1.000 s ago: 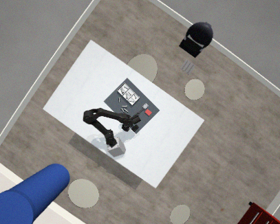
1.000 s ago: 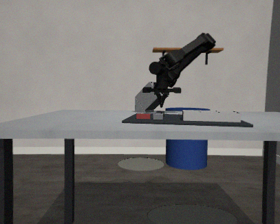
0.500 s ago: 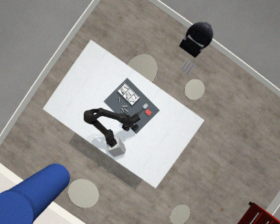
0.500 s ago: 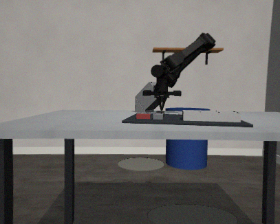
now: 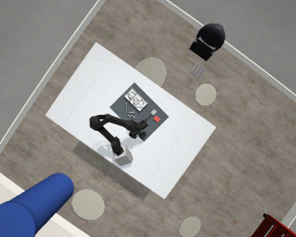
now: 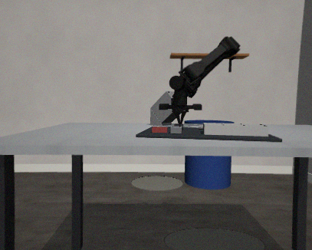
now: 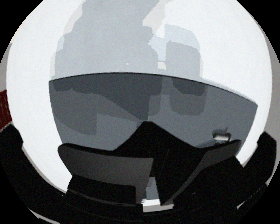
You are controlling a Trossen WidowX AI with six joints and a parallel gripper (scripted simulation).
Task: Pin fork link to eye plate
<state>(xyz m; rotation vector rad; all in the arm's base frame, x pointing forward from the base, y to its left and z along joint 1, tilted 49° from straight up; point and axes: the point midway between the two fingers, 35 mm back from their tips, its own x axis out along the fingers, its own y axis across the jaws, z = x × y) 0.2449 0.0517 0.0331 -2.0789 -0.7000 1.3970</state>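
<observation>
My gripper is now 11 cm to the right of the grey pin, 3 cm short of it and 3 cm above it. Also, from my hand: dark mat: 11 cm to the left, 11 cm ahead, 5 cm below; then fork link: 8 cm ahead, 3 cm below, 1 cm to the left; then eye plate: 13 cm ahead, 3 cm below, 2 cm to the left.
</observation>
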